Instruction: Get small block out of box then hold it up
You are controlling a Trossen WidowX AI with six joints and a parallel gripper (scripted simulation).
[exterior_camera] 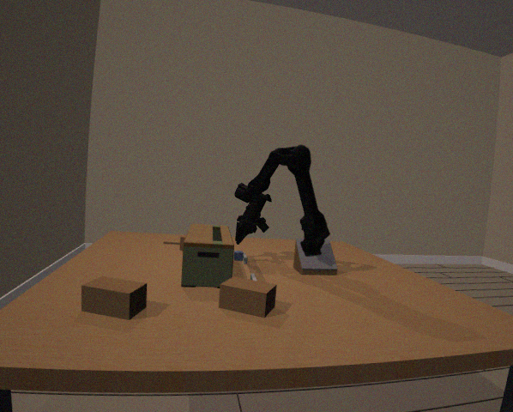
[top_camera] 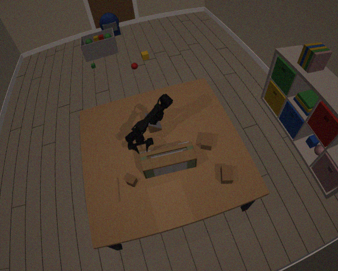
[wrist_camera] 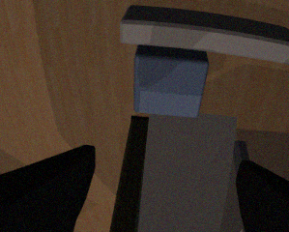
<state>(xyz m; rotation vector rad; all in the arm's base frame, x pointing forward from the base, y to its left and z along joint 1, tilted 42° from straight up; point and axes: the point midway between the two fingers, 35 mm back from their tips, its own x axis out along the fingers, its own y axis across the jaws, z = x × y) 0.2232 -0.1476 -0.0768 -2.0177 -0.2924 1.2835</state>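
The small blue block lies 1 cm behind my gripper tip and 5 cm below it. Also, from my gripper tip: clear-fronted box (10 cm ahead, 16 cm to the left, 1 cm below); thin stick (18 cm ahead, 27 cm to the right, 6 cm below).
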